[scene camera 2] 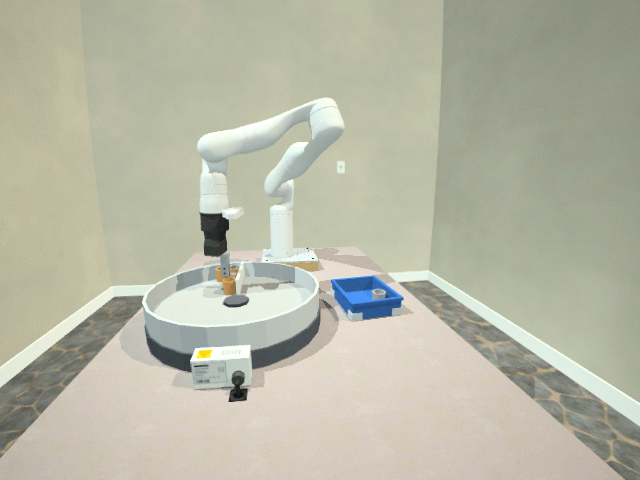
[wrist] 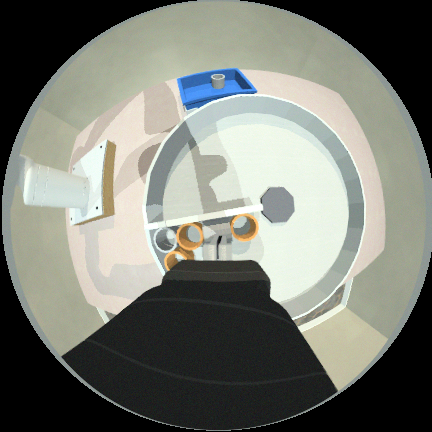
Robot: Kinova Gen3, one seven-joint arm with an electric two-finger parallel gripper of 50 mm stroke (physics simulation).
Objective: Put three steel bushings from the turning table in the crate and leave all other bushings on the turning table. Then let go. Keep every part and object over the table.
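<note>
The blue crate (scene camera 2: 382, 310) (wrist: 182, 93) holds one upright grey steel bushing (scene camera 2: 378, 293) (wrist: 218, 85). On the turning table (scene camera 2: 232, 335) (wrist: 320, 200), a steel bushing (wrist: 222, 229) lies on its side between two upright orange bushings (wrist: 179, 239) (wrist: 245, 239), partly hidden by the fingers. Another steel bushing (wrist: 155, 241) stands upright by the wall. A third orange bushing (wrist: 166, 259) is partly hidden by the gripper body. An orange bushing also shows in the scene view (scene camera 2: 229, 286). My gripper (scene camera 2: 224, 276) (wrist: 220, 243) points down by the lying bushing, fingers together; no bushing shows between them. Contact is unclear.
A white divider bar (scene camera 2: 240, 279) (wrist: 205, 216) runs from the turning table's wall to the dark hub (scene camera 2: 236, 300) (wrist: 278, 205), beside the bushings. The raised rim surrounds them. A white box (scene camera 2: 206, 373) and a black stand (scene camera 2: 238, 395) are at the front. The arm's base plate (wrist: 102, 165) is behind.
</note>
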